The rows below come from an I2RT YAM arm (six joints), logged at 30 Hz.
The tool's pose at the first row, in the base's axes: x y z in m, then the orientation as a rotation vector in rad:
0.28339, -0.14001, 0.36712, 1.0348, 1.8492, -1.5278
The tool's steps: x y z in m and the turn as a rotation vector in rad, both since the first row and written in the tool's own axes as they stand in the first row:
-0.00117, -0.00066, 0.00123, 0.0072, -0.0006, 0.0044
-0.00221, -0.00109, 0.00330, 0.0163, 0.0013, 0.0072
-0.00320, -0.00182, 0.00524, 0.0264, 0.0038, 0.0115
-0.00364, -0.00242, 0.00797, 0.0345, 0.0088, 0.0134
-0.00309, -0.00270, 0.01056, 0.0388, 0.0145, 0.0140
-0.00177, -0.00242, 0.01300, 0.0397, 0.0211, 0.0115
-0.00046, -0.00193, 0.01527, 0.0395, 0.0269, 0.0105
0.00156, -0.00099, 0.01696, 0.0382, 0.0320, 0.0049
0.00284, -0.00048, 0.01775, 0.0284, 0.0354, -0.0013
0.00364, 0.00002, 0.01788, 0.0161, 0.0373, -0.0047
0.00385, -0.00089, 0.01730, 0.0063, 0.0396, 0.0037
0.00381, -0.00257, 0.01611, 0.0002, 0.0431, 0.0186
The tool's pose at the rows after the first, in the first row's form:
0.28343, -0.14152, 0.36814, 1.0409, 1.8411, -1.5331
0.28352, -0.14379, 0.36874, 1.0490, 1.8349, -1.5408
0.28334, -0.14595, 0.36950, 1.0593, 1.8272, -1.5485
0.28290, -0.14875, 0.36957, 1.0691, 1.8242, -1.5548
0.28216, -0.15116, 0.36871, 1.0770, 1.8249, -1.5576
0.28146, -0.15321, 0.36696, 1.0818, 1.8308, -1.5584
0.28094, -0.15508, 0.36514, 1.0864, 1.8356, -1.5573
0.28043, -0.15620, 0.36262, 1.0864, 1.8443, -1.5579
0.28006, -0.15664, 0.36114, 1.0804, 1.8574, -1.5501
0.28000, -0.15655, 0.36020, 1.0739, 1.8687, -1.5383
0.27918, -0.15600, 0.36068, 1.0781, 1.8693, -1.5223
0.27792, -0.15497, 0.36194, 1.0901, 1.8633, -1.5061

